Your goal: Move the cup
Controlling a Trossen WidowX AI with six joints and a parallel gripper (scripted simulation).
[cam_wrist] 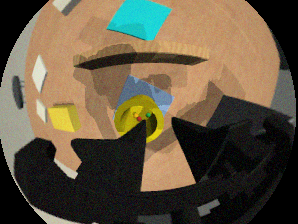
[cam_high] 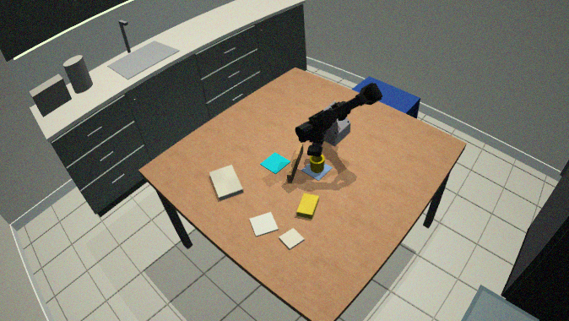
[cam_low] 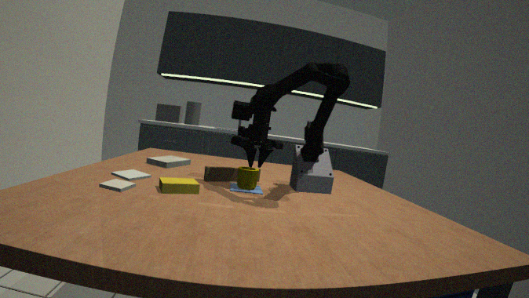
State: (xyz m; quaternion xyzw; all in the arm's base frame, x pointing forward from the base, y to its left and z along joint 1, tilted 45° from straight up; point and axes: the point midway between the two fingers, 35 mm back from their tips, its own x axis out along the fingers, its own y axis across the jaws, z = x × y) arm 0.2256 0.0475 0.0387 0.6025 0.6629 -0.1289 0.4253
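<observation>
The yellow cup is 20 mm ahead of my gripper tip, 10 mm to the left of it and 40 mm below it. From my gripper tip the other things lie so: wooden bar 60 mm ahead, 90 mm to the right, 60 mm below; cyan pad 100 mm ahead, 180 mm to the right, 80 mm below; light blue pad 20 mm ahead, 10 mm to the left, 80 mm below.
</observation>
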